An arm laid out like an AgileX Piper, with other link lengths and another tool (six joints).
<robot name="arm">
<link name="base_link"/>
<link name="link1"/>
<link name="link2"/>
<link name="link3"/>
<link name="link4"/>
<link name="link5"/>
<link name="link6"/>
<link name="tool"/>
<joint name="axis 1" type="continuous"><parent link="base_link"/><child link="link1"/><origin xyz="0 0 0.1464" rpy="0 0 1.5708"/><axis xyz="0 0 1"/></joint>
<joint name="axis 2" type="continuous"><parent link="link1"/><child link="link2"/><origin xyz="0 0 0" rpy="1.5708 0 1.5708"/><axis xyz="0 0 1"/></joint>
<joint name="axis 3" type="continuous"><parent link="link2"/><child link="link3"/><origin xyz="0.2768 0.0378 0" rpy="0 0 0"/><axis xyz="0 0 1"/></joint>
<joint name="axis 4" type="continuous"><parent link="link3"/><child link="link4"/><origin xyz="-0.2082 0.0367 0" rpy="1.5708 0 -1.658"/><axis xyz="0 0 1"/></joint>
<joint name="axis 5" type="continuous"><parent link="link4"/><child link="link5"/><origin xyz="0 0 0" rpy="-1.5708 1.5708 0"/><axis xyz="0 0 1"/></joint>
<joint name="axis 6" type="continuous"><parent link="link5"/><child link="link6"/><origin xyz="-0.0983 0 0" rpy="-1.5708 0 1.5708"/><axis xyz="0 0 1"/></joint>
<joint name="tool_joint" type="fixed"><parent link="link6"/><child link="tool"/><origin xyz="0.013 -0.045 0.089" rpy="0.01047 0 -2.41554"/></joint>
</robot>
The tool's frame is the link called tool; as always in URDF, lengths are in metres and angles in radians. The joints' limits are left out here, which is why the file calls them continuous.
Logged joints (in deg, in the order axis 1, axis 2, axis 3, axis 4, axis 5, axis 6), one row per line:
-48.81, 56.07, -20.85, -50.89, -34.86, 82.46
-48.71, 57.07, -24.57, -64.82, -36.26, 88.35
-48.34, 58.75, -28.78, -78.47, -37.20, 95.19
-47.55, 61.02, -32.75, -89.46, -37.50, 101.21
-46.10, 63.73, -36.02, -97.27, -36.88, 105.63
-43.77, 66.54, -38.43, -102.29, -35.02, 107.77
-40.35, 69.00, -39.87, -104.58, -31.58, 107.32
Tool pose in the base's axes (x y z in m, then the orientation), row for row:
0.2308, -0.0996, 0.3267, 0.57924, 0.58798, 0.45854, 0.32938
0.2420, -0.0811, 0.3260, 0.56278, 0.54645, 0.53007, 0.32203
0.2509, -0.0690, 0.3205, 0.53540, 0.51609, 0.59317, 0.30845
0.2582, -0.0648, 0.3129, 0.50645, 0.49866, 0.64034, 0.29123
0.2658, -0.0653, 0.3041, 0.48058, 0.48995, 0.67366, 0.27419
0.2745, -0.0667, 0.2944, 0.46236, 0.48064, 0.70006, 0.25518
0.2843, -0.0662, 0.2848, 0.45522, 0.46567, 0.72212, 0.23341
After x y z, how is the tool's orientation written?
As a quaternion, w x y z.
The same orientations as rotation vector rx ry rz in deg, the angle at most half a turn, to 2 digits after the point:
78.77, 61.43, 44.13
73.71, 71.50, 43.44
70.43, 80.95, 42.09
68.90, 88.48, 40.24
68.47, 94.14, 38.32
67.71, 98.63, 35.95
65.82, 102.06, 32.99

